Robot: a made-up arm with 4 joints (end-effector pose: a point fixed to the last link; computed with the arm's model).
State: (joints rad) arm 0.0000 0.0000 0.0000 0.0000
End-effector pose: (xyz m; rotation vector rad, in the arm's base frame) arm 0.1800 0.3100 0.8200 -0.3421 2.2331 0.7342
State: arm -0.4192 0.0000 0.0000 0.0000
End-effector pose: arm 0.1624 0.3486 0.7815 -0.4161 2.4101 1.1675
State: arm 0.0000 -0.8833 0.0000 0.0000
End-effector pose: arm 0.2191 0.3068 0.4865 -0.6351 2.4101 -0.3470
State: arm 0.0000 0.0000 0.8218 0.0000
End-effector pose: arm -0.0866 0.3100 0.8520 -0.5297 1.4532 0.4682
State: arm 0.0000 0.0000 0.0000 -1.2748
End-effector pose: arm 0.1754 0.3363 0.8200 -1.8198 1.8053 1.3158
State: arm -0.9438 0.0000 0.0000 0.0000
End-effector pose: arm 0.1155 0.3957 0.7556 -0.5058 2.5453 1.7638
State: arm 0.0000 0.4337 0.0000 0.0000
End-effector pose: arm 0.1677 0.2079 0.9541 -0.1796 2.0160 1.2165
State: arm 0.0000 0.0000 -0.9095 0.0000
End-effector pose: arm 0.3432 0.3100 0.5739 -0.0180 -2.8904 -0.9645
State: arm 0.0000 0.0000 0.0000 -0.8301
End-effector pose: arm 0.1809 0.3280 0.8200 -1.3061 2.0509 1.1385
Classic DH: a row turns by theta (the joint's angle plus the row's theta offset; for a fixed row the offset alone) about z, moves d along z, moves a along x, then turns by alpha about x. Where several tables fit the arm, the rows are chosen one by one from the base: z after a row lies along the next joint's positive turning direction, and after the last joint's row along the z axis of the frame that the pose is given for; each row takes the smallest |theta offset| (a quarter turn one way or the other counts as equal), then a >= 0, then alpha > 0; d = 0 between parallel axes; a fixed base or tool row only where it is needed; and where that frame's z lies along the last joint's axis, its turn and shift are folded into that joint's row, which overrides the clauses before.
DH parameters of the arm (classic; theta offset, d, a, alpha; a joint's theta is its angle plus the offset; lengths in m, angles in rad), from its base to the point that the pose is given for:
base (fixed): -0.539 0.665 -0.1288 2.1315
joint 1: 1.3498 0.148 0.0319 2.1139
joint 2: -0.5921 0.1766 -0.1038 -1.6033
joint 3: 1.4546 -0.3735 -0.15 -1.5708
joint 4: 0.7645 -0.2944 -0.0214 -0.9809
tool (fixed): -1.0685 0.008 0 0

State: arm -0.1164 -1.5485 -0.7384 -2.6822
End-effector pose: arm 0.3332 -0.0026 0.2480 0.8371 -1.1782 -1.2380
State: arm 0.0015 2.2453 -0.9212 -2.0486
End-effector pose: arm 0.2979 -0.2164 1.0253 -1.0890 -1.6991 1.5591
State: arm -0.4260 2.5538 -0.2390 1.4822
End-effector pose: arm 0.3341 -0.3042 0.5509 -1.0425 -0.7145 -1.5696
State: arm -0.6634 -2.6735 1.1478 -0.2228
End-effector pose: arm -0.1988 -0.1924 0.2048 2.8775 -0.5806 1.0975
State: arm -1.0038 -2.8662 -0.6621 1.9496
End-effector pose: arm 0.2271 -0.0003 0.1363 -0.2375 0.1358 -1.2084
